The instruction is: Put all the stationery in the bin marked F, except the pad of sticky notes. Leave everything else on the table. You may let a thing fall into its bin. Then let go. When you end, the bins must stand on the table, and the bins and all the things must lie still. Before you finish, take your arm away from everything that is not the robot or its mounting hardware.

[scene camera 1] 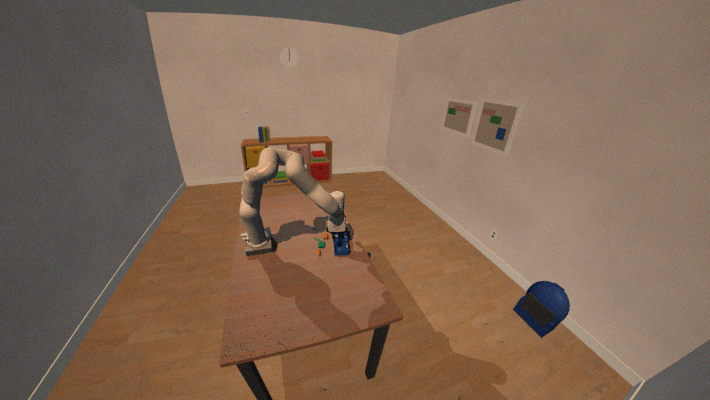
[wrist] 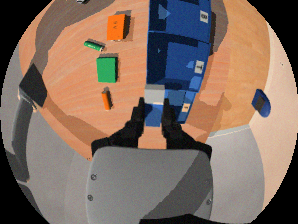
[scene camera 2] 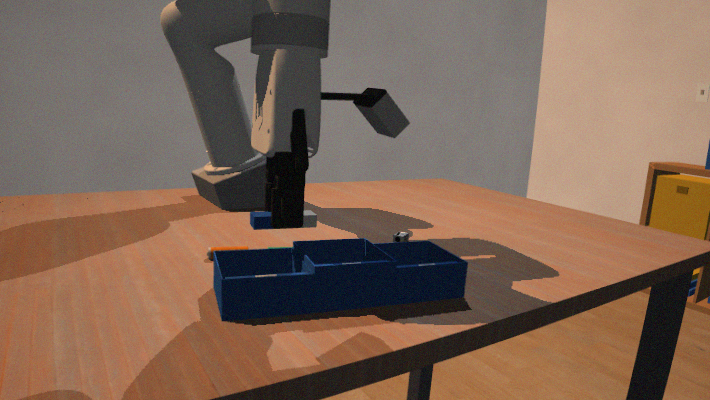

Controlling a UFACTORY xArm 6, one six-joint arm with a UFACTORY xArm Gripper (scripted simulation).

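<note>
You'd find my gripper (scene camera 2: 283,223) in the scene, and the wrist view's got the gripper (wrist: 153,105) as well. Then there's the three joined blue bins (scene camera 2: 340,274), plus a blue-and-white piece (wrist: 154,94).
</note>
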